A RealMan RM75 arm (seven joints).
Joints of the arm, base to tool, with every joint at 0 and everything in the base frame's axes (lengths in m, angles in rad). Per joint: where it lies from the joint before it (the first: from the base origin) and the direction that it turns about. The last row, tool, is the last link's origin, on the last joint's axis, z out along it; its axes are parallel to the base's.
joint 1: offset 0 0 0.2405 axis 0 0 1
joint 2: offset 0 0 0 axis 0 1 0
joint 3: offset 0 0 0.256 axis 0 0 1
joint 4: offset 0 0 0 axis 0 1 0
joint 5: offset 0 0 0.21 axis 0 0 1
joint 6: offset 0 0 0 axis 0 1 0
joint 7: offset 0 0 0.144 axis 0 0 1
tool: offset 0 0 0
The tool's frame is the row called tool.
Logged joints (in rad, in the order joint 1, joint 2, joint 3, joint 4, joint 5, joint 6, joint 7), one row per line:
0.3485, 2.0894, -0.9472, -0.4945, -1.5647, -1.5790, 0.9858
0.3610, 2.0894, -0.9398, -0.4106, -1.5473, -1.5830, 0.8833
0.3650, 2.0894, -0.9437, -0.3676, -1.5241, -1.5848, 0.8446
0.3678, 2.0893, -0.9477, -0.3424, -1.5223, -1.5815, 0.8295
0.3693, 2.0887, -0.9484, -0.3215, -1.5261, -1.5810, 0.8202
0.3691, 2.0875, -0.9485, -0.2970, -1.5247, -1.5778, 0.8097
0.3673, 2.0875, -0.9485, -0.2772, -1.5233, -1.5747, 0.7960
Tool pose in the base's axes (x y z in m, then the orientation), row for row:
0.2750, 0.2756, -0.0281, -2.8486, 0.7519, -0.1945
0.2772, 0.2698, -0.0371, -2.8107, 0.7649, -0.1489
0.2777, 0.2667, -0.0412, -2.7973, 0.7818, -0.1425
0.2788, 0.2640, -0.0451, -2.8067, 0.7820, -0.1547
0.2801, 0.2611, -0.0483, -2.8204, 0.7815, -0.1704
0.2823, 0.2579, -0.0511, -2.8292, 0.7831, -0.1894
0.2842, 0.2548, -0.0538, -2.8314, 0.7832, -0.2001
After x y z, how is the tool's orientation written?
As angles about the fixed x, y, z axes (roll, pitch, yaw), in radians.
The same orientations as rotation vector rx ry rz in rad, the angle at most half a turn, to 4 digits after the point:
-2.5868, 0.4053, 0.9895
-2.5661, 0.3656, 1.0053
-2.5478, 0.3663, 1.0236
-2.5507, 0.3775, 1.0236
-2.5561, 0.3911, 1.0234
-2.5544, 0.4112, 1.0227
-2.5513, 0.4236, 1.0201

